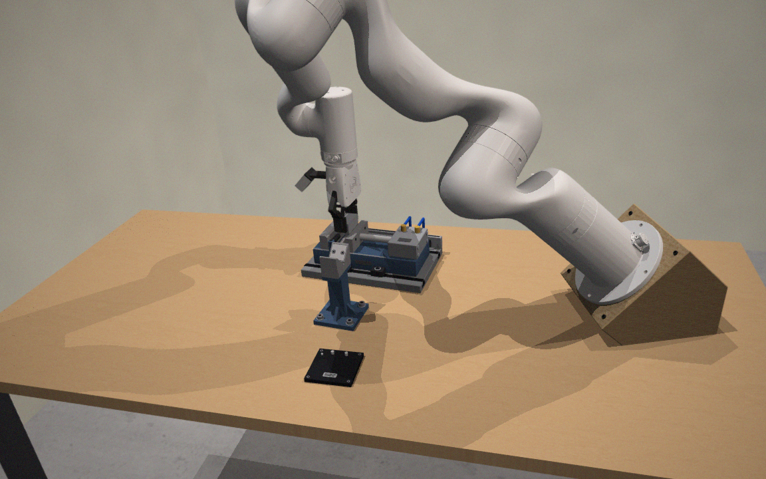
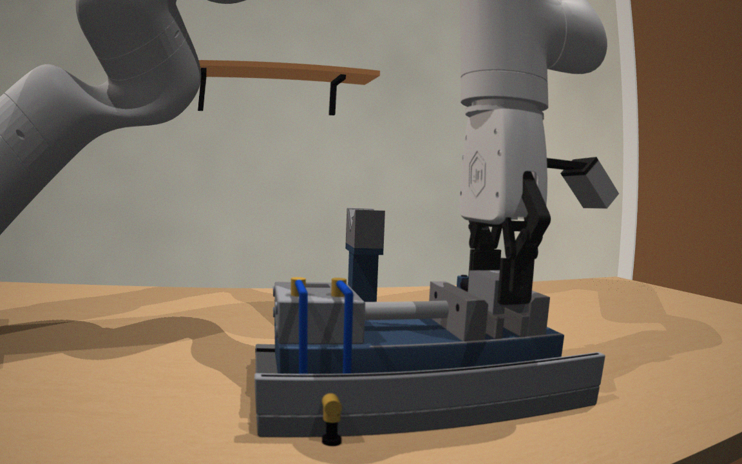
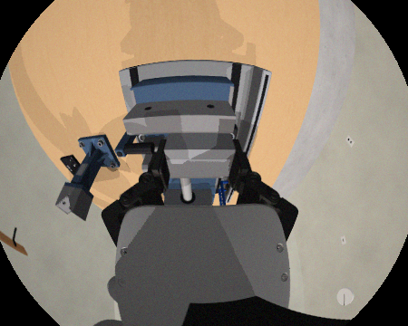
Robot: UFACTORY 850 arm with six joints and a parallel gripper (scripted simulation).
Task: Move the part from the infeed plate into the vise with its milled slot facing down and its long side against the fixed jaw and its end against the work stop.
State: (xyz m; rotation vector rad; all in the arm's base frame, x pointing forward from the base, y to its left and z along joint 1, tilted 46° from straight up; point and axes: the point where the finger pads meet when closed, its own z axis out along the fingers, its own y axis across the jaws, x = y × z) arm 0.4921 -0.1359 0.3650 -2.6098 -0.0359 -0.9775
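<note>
The part lies 20 mm below my hand. From my hand the other things lie so: moving jaw 40 mm behind, 10 mm to the left, 30 mm below; work stop 10 mm behind, 70 mm to the left, 20 mm below; fixed jaw 30 mm ahead, 30 mm to the left, 30 mm below.
</note>
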